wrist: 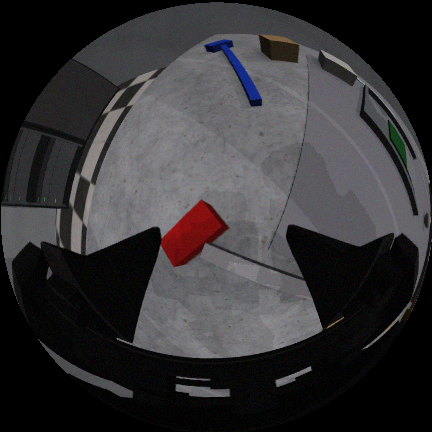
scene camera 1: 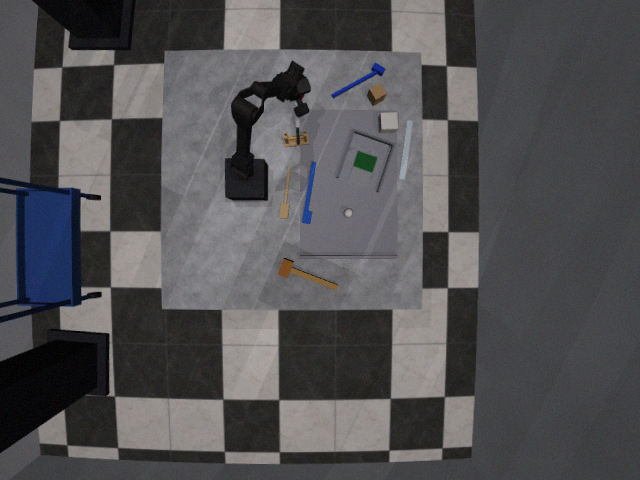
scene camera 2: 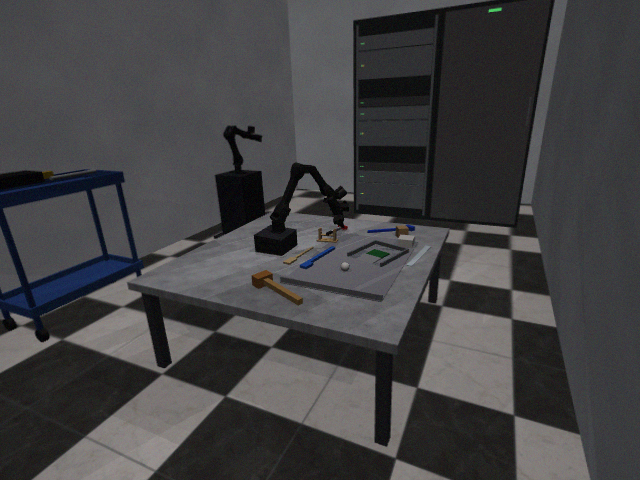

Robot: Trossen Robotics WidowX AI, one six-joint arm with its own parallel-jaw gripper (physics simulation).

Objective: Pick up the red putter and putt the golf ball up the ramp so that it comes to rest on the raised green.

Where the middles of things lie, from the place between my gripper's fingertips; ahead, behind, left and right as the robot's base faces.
The blue mallet (wrist: 250, 90) is 27 cm ahead of my hand, 12 cm to the left of it and 4 cm below it. Round my hand: wooden block (wrist: 274, 47) (36 cm ahead, 4 cm to the left, 2 cm below).
